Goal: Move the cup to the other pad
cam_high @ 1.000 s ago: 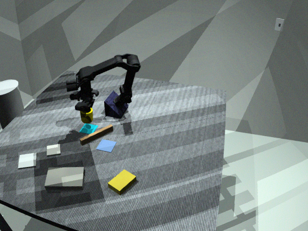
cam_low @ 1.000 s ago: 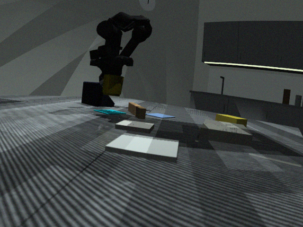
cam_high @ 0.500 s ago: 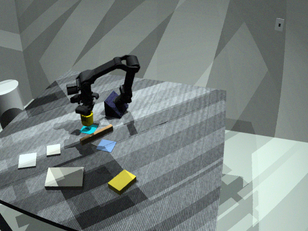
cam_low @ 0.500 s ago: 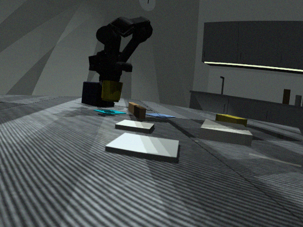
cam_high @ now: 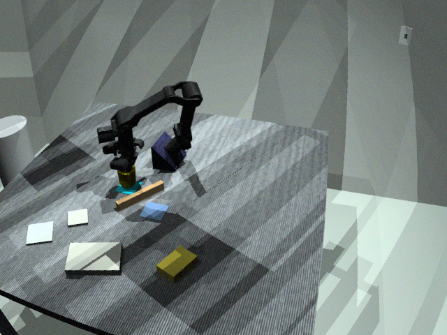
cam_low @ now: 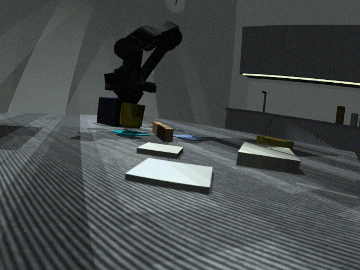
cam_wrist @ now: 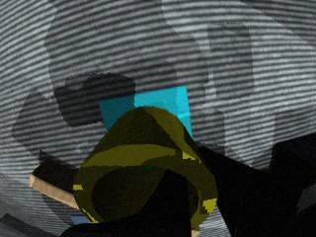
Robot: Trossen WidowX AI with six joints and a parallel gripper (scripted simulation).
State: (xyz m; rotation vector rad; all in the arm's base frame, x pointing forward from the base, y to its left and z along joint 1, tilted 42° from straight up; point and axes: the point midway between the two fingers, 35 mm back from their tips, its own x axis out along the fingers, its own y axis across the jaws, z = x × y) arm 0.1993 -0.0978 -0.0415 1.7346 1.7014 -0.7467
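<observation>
My gripper tip is 60 mm above the cyan pad and 30 mm short of it. Also, from my gripper tip: light blue pad: 160 mm to the left, 130 mm ahead, 60 mm below; yellow cup: 20 mm ahead; wooden bar: 80 mm to the left, 80 mm ahead, 40 mm below.
</observation>
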